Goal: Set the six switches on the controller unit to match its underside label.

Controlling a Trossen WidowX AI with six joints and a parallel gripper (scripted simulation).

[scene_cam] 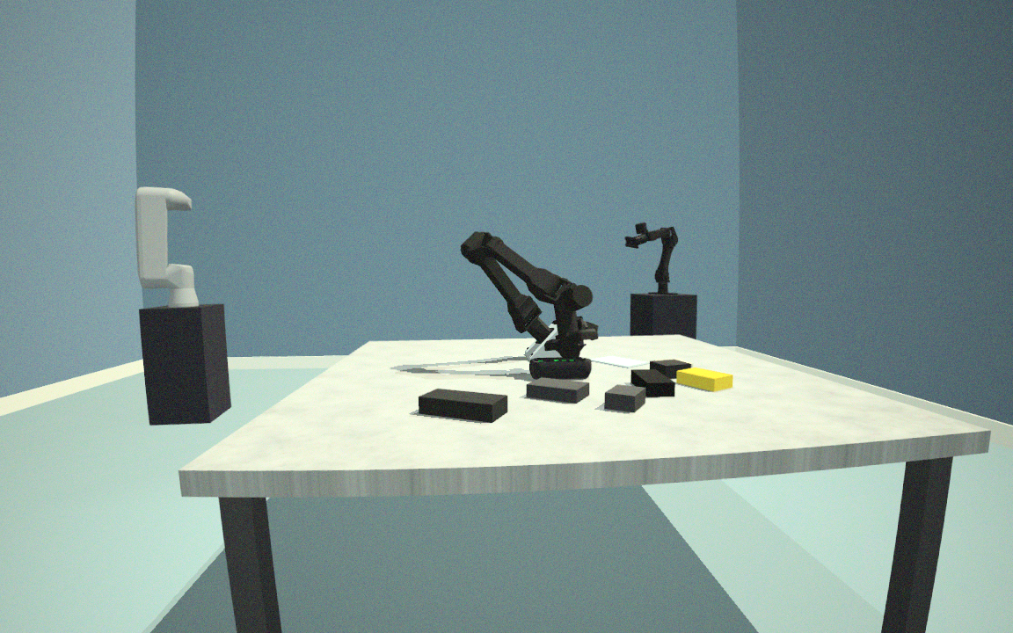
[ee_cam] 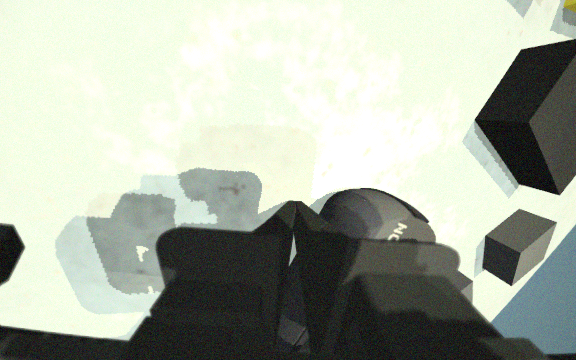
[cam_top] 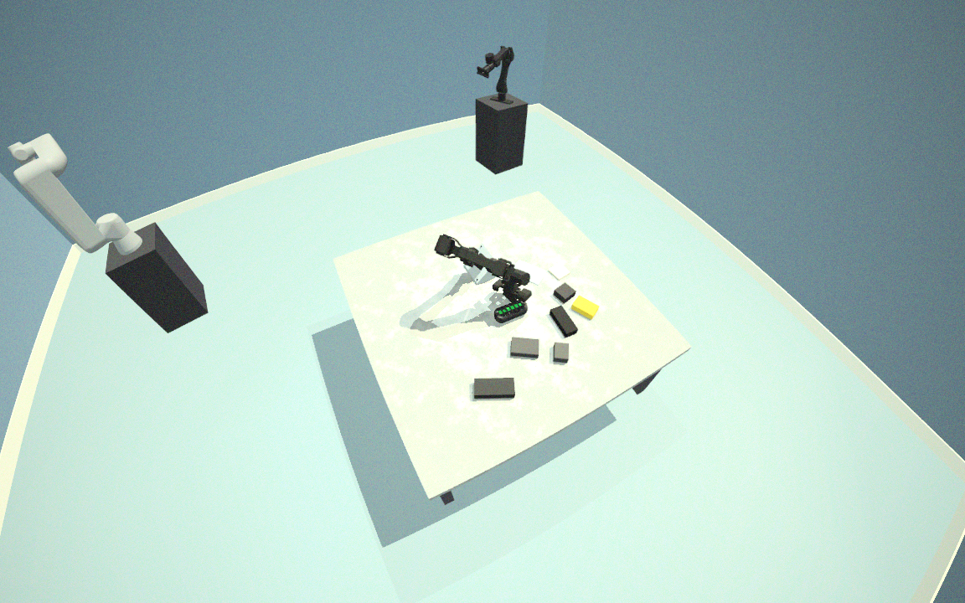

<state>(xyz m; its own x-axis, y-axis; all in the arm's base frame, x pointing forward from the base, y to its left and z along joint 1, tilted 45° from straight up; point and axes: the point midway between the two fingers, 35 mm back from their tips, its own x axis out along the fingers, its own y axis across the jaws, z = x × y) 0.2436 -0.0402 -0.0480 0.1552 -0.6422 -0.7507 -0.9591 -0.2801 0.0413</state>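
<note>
Now: gripper tip 210 mm short of the flat grey block, 110 mm to the left of it and 10 mm below it. Also, from my gripper tip: white sheet (30 mm behind, 310 mm to the left); then yellow block (210 mm ahead, 250 mm to the left, 10 mm above); then small grey cube (320 mm ahead, 10 mm to the right, 10 mm above).
</note>
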